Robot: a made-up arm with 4 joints. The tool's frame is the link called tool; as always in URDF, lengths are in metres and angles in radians.
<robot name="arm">
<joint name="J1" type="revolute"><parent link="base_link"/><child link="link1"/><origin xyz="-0.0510 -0.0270 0.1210" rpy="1.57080 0.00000 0.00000"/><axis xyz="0 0 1"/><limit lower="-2.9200" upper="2.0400" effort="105" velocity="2.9"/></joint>
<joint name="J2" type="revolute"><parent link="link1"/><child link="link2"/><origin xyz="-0.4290 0.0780 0.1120" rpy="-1.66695 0.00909 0.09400"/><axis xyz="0 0 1"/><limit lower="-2.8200" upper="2.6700" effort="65" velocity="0.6"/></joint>
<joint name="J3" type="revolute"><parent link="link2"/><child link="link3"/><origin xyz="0.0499 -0.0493 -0.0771" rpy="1.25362 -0.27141 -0.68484"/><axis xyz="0 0 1"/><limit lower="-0.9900" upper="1.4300" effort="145" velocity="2.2"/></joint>
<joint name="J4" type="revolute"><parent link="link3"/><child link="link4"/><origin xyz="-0.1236 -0.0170 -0.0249" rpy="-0.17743 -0.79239 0.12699"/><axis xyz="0 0 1"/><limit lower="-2.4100" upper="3.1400" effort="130" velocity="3.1"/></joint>
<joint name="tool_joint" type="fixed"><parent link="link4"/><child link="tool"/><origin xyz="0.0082 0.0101 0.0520" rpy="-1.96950 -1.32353 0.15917"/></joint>
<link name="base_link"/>
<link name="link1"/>
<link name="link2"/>
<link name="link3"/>
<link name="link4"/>
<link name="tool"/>
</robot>
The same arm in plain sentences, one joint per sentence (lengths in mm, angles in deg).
The arm has four revolute joints in a row. What follows holds with every joint at zero, and every direction is one of the base frame's.
Joint 1 sits 51 mm along -x and 27 mm along -y and 121 mm along +z from the base frame's origin and turns about -y, from -167.3 to 116.88 deg.
Joint 2 sits 429 mm along -x and 112 mm along -y and 78 mm along +z from joint 1 and turns about the direction (-0.0943, 0.096, 0.990904), from -161.57 to 152.98 deg.
Joint 3 sits 56.9 mm along +x and 56 mm along -y and 67 mm along -z from joint 2 and turns about the direction (-0.691124, -0.657023, 0.301111), from -56.72 to 81.93 deg.
Joint 4 sits 70 mm along -x and 79 mm along +y and 71 mm along -z from joint 3 and turns about -x, from -138.08 to 179.91 deg.
The tool frame, which is the frame that the pose is given for, sits 52 mm along -x and 1 mm along -y and 13 mm along +z from joint 4; its axes are the base frame's turned by roll 19.89, pitch -9.72 and yaw -169.64 deg (as in URDF: about the fixed x, then y, then z).

